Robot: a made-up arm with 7 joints.
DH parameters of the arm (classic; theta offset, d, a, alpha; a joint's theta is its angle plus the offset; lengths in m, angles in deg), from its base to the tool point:
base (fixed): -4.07 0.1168 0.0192 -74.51
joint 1: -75.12 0.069 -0.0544 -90
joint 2: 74 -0.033 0.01 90
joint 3: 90 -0.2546 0.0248 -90
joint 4: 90 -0.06 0.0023 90
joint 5: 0 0.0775 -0.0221 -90
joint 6: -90 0.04 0.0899 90
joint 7: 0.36 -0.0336 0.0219 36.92
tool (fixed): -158.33 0.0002 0 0
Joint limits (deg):
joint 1: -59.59..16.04
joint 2: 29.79..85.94
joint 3: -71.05..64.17
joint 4: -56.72..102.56
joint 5: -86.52..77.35
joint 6: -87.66..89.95
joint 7: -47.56..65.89
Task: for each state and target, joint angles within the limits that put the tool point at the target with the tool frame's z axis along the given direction. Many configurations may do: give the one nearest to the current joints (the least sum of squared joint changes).
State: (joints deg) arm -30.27 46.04 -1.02 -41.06 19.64 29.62 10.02
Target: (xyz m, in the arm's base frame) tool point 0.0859 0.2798 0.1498 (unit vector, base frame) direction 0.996 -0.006 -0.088
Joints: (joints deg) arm -9.98 80.94 40.64 -26.56 68.51 46.37 10.95
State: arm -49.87 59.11 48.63 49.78 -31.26 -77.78 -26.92
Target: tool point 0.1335 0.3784 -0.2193 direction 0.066 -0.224 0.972
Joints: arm -24.97 40.92 47.22 80.32 -55.37 -32.80 -40.46
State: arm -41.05 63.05 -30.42 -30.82 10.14 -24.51 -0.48
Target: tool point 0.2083 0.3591 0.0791 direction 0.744 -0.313 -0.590
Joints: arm -23.74 83.18 2.16 4.13 30.64 32.71 23.82
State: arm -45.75 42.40 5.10 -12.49 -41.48 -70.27 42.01
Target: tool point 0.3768 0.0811 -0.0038 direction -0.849 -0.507 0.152
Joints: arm -59.58 38.81 -33.71 26.72 -23.42 -53.34 5.61
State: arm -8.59 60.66 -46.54 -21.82 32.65 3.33 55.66
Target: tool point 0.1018 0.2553 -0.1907 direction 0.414 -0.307 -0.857
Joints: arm -9.77 46.80 -37.13 21.84 42.89 42.45 65.73
